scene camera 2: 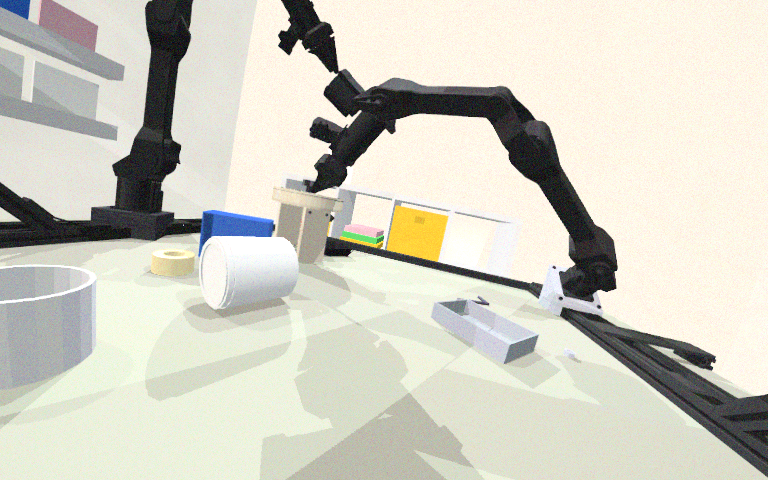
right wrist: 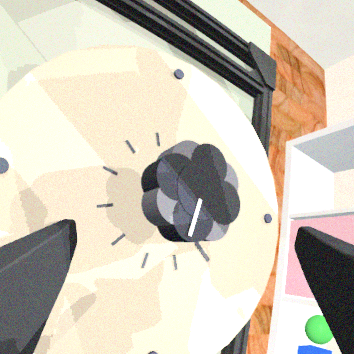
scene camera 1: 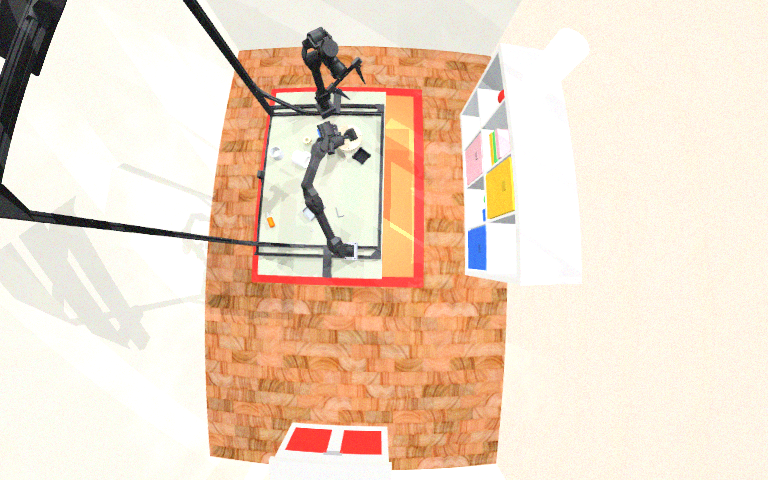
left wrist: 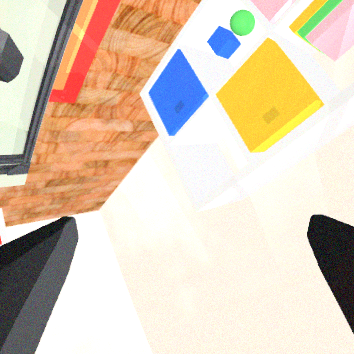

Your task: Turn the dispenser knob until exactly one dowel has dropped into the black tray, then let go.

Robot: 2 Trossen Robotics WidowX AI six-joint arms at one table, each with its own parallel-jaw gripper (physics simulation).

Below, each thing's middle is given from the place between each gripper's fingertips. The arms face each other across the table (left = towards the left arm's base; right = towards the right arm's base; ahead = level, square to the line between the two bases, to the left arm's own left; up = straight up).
Right now the lobed knob (right wrist: 190, 193) is 9 cm behind my left hand, 1 cm to the right of it and 32 cm below it. Also, from my left hand: white cylinder (scene camera 2: 233, 271) (38 cm behind, 3 cm to the right, 43 cm below); then blue box (scene camera 2: 214, 223) (23 cm behind, 7 cm to the left, 42 cm below); then tape roll (scene camera 2: 169, 262) (35 cm behind, 10 cm to the left, 45 cm below).
I see the lobed knob 2 cm to the left of my right hand and 2 cm below it. Also, from my right hand: white cylinder: 29 cm behind, 14 cm below; blue box: 14 cm behind, 13 cm below, 10 cm to the left; tape roll: 25 cm behind, 16 cm below, 13 cm to the left.
